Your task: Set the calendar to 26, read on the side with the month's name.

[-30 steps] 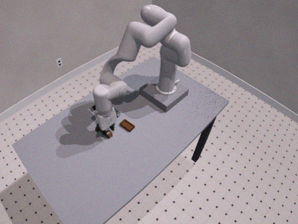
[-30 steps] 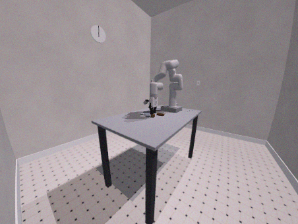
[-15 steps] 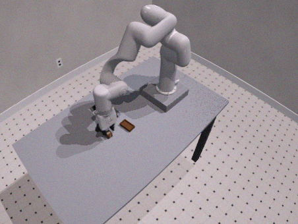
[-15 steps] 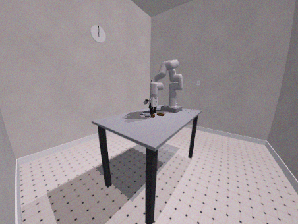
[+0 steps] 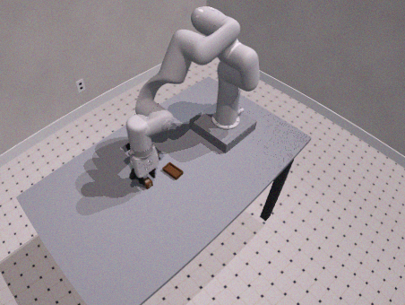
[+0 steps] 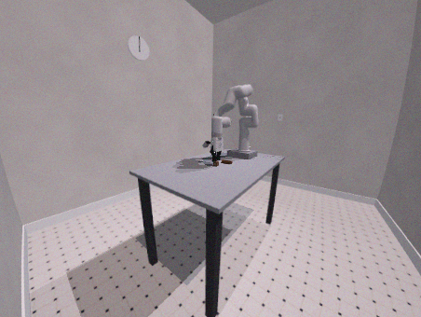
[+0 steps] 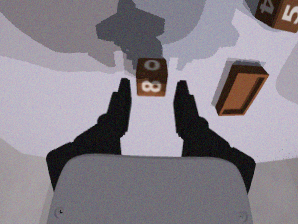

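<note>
Now: the brown cube 4 cm below my hand. Also, from my hand: brown wooden tray: 12 cm behind, 1 cm to the left, 5 cm below.
</note>
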